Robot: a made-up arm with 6 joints.
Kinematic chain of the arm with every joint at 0, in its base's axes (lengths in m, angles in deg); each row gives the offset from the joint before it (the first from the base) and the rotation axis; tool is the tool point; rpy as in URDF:
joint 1: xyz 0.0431 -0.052 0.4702 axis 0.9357 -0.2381 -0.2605
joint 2: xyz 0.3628 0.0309 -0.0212 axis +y
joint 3: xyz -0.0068 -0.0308 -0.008 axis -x
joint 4: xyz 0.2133 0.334 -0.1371 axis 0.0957 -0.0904 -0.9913
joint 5: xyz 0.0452 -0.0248 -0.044 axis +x
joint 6: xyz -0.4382 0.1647 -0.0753 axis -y
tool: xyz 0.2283 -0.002 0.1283 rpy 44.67 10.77 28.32
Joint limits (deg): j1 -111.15..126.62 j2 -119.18..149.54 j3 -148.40..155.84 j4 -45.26..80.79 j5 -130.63..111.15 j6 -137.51..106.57
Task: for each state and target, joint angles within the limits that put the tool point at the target. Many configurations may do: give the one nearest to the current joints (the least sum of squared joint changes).
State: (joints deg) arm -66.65 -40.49 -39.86 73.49 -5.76 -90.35
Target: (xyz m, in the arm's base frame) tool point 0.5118 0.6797 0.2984
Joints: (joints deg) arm -35.25 -37.41 -46.30 80.79 2.91 -56.55
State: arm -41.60 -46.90 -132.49 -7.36 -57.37 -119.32
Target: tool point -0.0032 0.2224 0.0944
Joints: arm -52.48 -52.97 -109.26 -11.68 -52.86 -124.87
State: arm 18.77 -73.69 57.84 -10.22 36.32 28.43
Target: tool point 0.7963 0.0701 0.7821
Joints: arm 36.09 -96.76 44.55 23.63 13.01 23.84
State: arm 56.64 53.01 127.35 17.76 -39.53 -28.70
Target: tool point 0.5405 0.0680 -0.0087
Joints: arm 81.80 14.99 105.63 20.36 -33.84 -19.44
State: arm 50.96 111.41 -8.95 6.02 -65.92 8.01
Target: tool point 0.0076 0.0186 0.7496
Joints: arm 58.85 115.07 13.76 -6.74 -76.24 -5.96
